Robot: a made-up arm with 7 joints.
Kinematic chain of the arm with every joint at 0, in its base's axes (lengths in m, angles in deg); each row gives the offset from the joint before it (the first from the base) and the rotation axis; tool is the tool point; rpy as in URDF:
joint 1: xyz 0 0 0.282 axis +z
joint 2: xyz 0 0 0 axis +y
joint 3: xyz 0 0 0.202 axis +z
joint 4: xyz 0.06 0 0 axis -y
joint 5: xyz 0.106 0 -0.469 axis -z
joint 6: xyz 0 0 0 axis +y
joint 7: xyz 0.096 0 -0.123 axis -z
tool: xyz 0 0 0 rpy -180 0 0
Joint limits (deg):
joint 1: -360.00..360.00
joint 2: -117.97..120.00
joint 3: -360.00..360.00
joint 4: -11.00..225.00
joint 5: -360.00..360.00
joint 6: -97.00..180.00
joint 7: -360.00..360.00
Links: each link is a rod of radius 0.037 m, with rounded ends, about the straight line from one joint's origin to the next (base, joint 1, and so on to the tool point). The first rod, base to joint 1, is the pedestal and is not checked.
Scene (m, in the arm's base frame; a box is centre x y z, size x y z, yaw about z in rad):
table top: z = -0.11
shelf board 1: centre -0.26 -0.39 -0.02 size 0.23 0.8 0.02 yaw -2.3
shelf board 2: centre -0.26 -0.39 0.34 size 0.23 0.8 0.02 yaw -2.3
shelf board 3: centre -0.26 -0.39 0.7 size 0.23 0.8 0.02 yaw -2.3
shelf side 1: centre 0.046 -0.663 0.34 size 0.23 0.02 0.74 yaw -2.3
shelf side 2: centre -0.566 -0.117 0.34 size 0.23 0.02 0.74 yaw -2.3
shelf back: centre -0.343 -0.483 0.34 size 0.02 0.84 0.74 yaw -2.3
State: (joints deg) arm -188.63 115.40 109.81 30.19 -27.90 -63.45 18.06
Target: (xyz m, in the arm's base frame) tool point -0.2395 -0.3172 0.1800
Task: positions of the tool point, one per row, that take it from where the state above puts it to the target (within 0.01 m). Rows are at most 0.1 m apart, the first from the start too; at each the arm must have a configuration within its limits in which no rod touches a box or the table.
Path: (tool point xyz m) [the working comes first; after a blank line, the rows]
Joints at the target: -223.58 100.87 69.17 26.58 -20.58 -97.00 18.06
Straight joint move there: touches shelf board 2.

1: -0.0526 -0.3617 0.5214
2: 0.0013 -0.2934 0.5162
3: 0.0084 -0.3068 0.4526
4: -0.0060 -0.3101 0.3824
5: -0.0341 -0.2966 0.3145
6: -0.0656 -0.2654 0.2559
7: -0.0919 -0.2206 0.2106
8: -0.1076 -0.1696 0.1800
9: -0.1357 -0.1899 0.1664
10: -0.1654 -0.2181 0.1614
11: -0.1939 -0.2509 0.1640
12: -0.2190 -0.2849 0.1715
13: -0.2395 -0.3172 0.1800

